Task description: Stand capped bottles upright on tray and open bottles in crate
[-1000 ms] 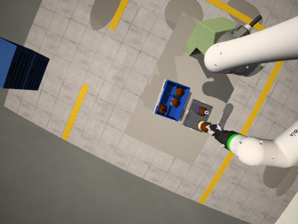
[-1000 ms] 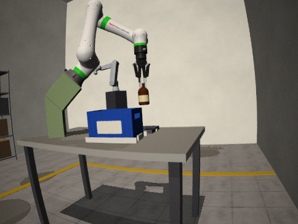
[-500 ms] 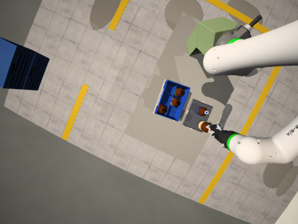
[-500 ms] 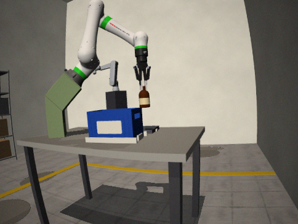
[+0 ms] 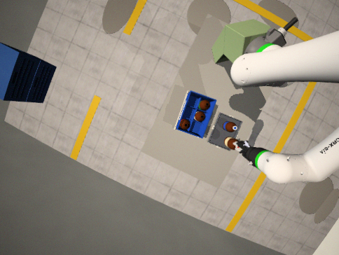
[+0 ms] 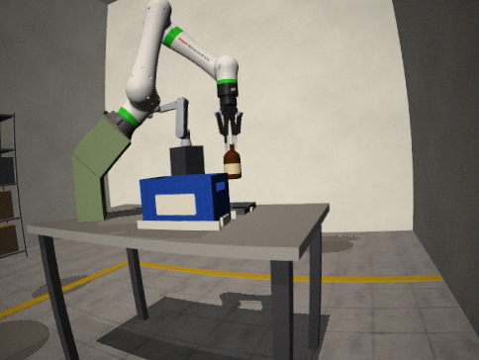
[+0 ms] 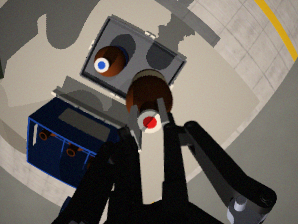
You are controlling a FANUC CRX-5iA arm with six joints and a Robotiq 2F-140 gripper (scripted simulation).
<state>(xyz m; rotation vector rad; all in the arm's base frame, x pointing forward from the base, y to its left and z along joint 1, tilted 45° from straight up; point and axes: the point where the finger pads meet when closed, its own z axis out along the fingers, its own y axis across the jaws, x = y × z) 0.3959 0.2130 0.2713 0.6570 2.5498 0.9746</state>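
Right now the bottle is 210 mm below my hand, 90 mm behind it and 40 mm to the right of it. Round my hand: crate: 300 mm to the right, 210 mm below, 30 mm ahead; then tray: 280 mm below, 50 mm behind, 20 mm to the right.
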